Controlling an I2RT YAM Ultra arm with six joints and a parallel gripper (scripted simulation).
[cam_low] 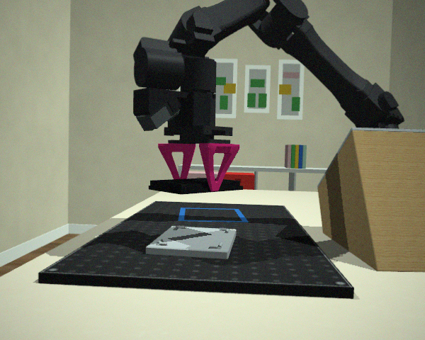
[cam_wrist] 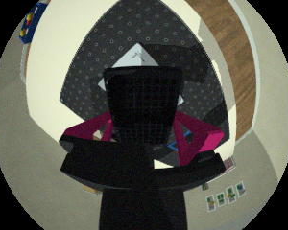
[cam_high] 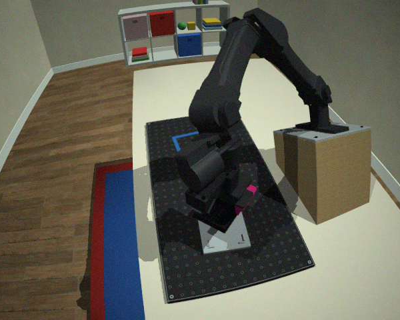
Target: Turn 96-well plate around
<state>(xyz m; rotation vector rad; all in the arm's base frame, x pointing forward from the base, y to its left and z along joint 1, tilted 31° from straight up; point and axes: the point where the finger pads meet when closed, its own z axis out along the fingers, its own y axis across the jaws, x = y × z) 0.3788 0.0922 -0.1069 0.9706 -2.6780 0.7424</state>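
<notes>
The black 96-well plate lies right at my hand. Also, from my hand: grey plate nest N1: 90 mm below.
</notes>
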